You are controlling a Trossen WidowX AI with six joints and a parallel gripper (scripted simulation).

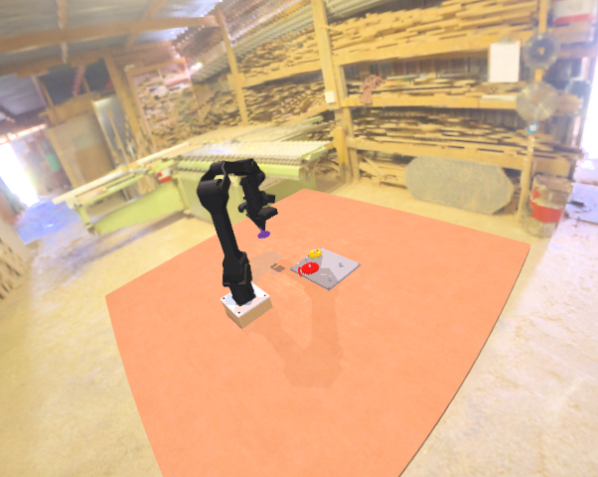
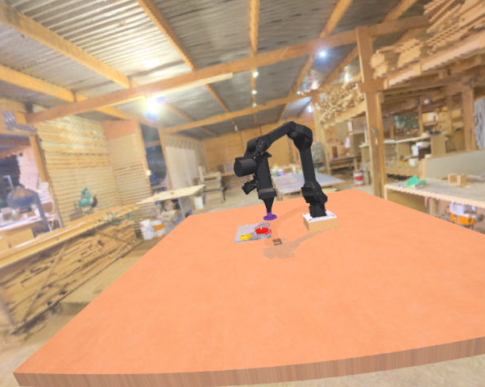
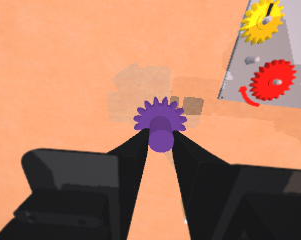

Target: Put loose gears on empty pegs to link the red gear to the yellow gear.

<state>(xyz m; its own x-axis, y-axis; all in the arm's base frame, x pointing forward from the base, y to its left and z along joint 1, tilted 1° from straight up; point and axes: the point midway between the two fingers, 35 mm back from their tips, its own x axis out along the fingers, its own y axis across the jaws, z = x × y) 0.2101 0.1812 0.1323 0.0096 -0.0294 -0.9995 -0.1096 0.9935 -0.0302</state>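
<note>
The yellow gear lies 130 mm ahead of my gripper tip, 130 mm to the right of it and 130 mm below it. The rest, counted from my gripper tip: red gear 60 mm ahead, 180 mm to the right, 140 mm below; purple gear 10 mm below.
</note>
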